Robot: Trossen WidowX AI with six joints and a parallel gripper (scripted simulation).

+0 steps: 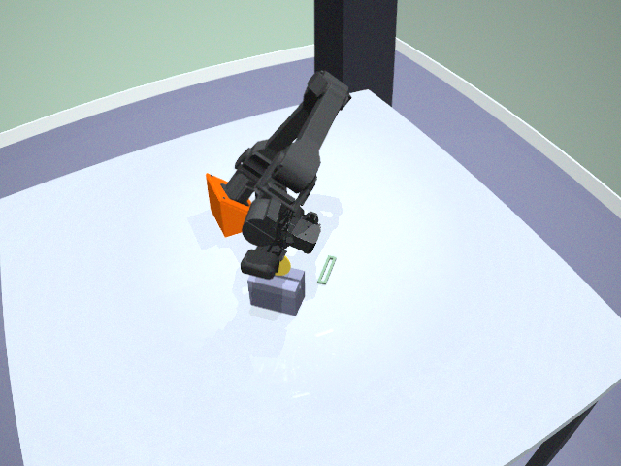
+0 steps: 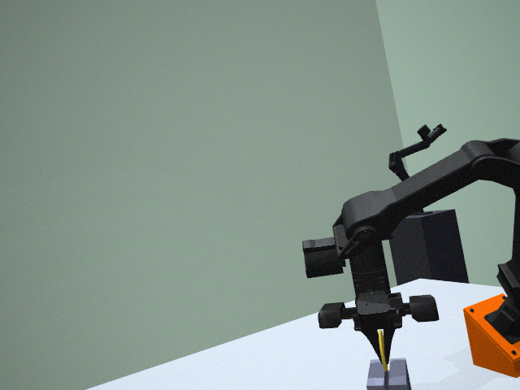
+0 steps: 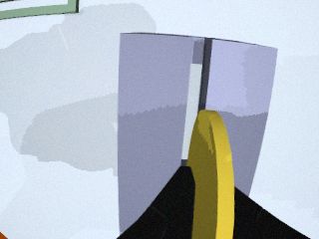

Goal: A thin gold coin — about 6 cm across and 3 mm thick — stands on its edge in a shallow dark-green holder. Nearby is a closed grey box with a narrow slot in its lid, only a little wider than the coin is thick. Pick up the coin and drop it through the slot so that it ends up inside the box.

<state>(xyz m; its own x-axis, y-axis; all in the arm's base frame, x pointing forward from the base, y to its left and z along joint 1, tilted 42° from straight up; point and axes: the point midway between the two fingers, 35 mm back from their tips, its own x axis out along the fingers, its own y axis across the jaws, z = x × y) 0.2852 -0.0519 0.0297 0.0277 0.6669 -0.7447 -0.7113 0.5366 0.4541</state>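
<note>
Right now the gold coin is right at my gripper tip.
</note>
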